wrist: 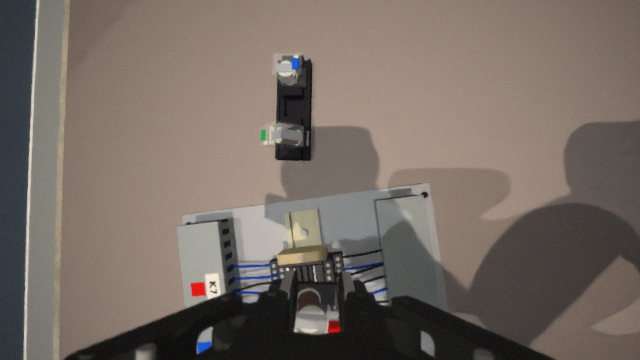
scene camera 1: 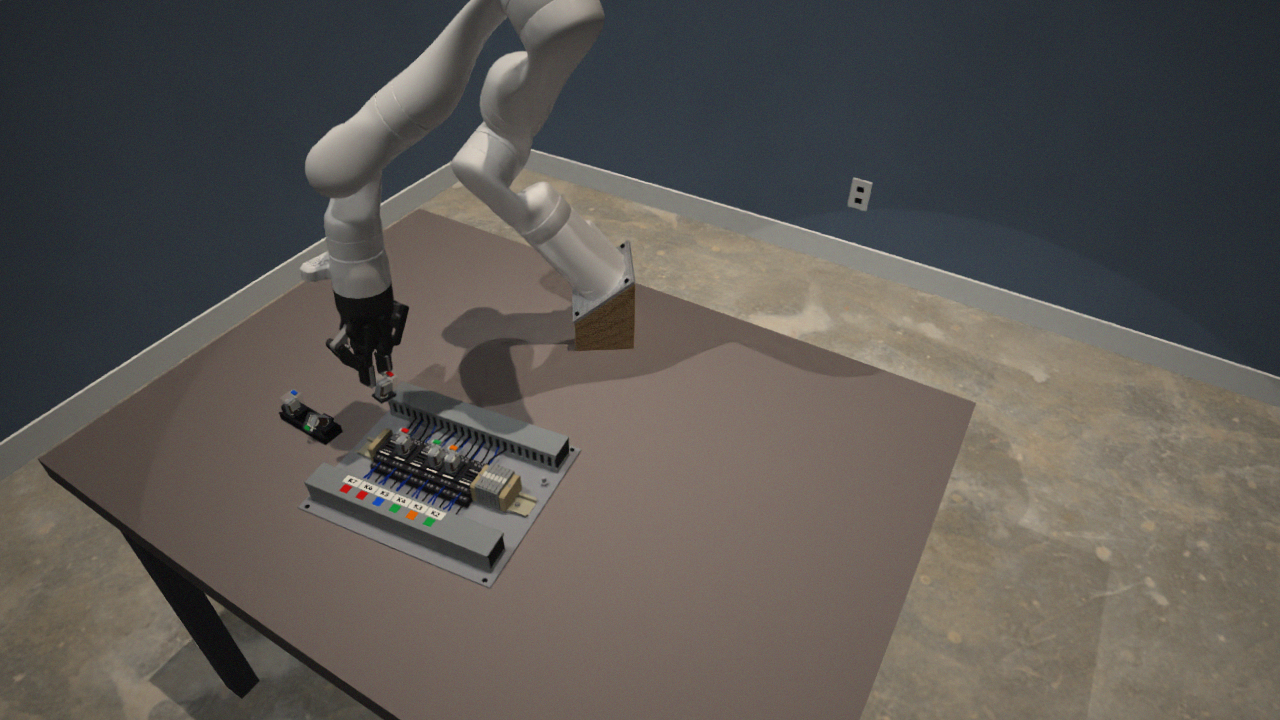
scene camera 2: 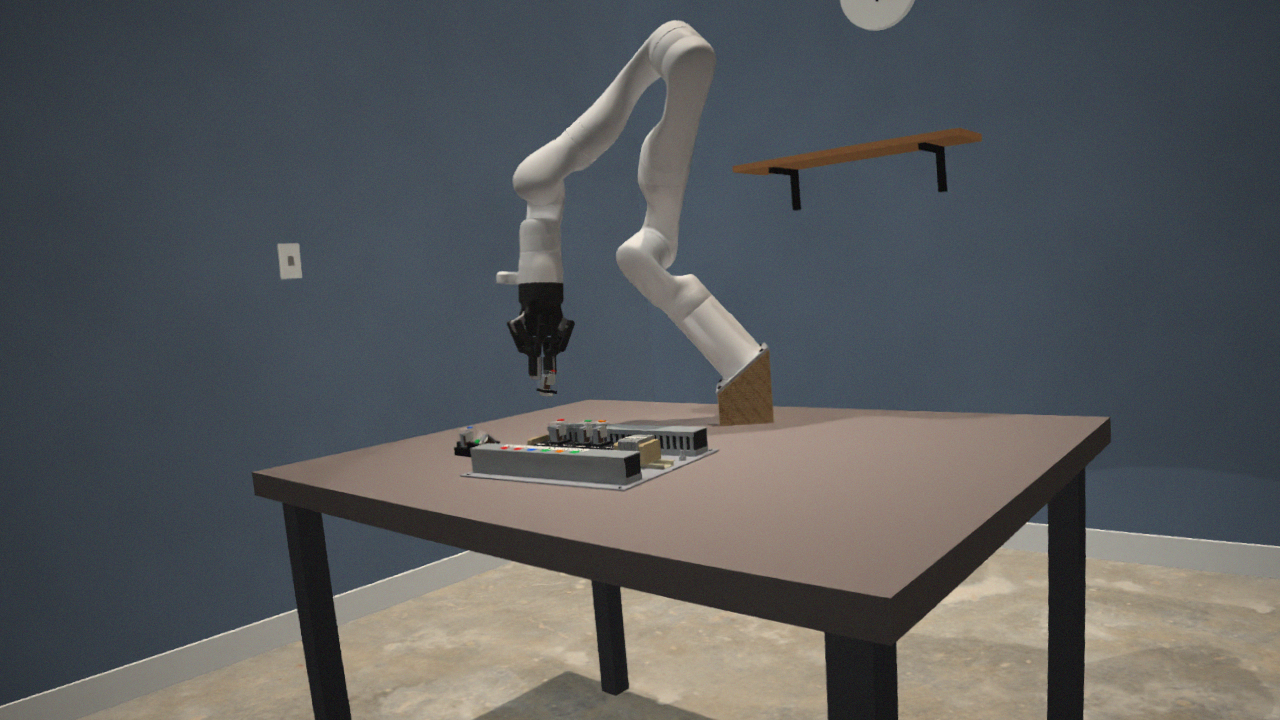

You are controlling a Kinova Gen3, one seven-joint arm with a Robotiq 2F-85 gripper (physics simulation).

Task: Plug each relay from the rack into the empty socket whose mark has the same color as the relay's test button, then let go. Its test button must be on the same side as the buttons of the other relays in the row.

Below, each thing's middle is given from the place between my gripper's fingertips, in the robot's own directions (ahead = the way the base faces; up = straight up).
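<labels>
For the end stop (wrist: pixel 319 252), my gripper is 3 cm short of it at the moment and 11 cm above it. The grey board (scene camera 1: pixel 514 526) is 13 cm below my hand, 10 cm to the left of it and 4 cm ahead of it. There's a black rack (scene camera 1: pixel 333 429) too, 15 cm to the right of my hand and 12 cm below it, and the blue-button relay (wrist: pixel 289 69) is 11 cm below my hand and 18 cm to the right of it.
</labels>
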